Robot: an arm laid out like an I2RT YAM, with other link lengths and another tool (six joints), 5 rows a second.
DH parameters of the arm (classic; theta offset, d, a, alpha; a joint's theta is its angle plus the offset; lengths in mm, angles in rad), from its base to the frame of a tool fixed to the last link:
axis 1: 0 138.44 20.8 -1.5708
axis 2: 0 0 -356.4 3.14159
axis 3: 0.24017 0 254.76 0
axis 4: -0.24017 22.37 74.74 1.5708
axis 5: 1.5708 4.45 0 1.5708
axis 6: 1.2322 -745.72 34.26 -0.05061
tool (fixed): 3.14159 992.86 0 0
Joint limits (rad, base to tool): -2.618..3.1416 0..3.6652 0..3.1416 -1.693..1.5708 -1.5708..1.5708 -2.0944..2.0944
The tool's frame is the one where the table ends.
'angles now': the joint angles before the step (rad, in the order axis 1, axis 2, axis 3, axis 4, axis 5, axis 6). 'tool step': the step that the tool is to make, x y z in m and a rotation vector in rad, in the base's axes. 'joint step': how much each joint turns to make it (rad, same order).
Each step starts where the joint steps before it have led.
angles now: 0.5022 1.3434 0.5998 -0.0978 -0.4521 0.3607
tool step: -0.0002 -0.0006 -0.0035 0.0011 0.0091 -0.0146
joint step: 0.0012 0.0017 -0.0147 0.0163 0.0065 0.0170
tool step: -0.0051 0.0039 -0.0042 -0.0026 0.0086 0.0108
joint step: 0.0210 0.0078 -0.0101 0.0134 0.0053 0.0099
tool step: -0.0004 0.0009 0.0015 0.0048 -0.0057 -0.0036
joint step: 0.0056 -0.0081 -0.0053 0.0081 0.0052 0.0085
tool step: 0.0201 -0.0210 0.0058 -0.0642 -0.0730 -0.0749
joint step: -0.0161 -0.0586 0.0265 -0.0615 0.1075 -0.0209
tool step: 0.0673 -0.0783 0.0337 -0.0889 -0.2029 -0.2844
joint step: -0.1534 -0.1406 0.0271 -0.0290 0.2091 -0.0341
